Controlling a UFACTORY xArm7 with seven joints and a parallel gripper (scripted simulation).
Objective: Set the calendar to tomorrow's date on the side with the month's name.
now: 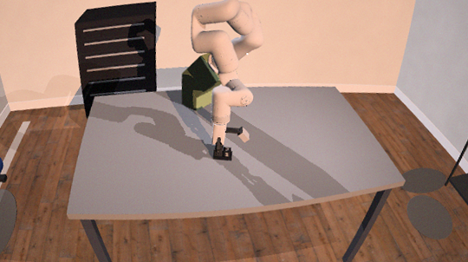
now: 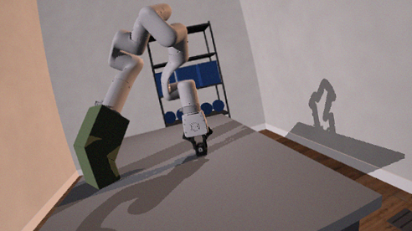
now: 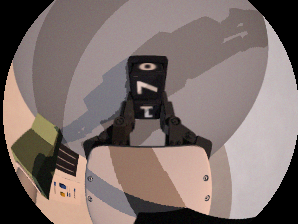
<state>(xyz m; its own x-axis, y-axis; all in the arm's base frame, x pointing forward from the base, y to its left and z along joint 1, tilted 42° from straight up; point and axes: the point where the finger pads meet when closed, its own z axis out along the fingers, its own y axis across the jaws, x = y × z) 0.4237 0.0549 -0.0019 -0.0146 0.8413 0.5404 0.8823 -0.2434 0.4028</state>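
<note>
Now: the black calendar tray 30 mm below my hand and 20 mm to the left of it.
</note>
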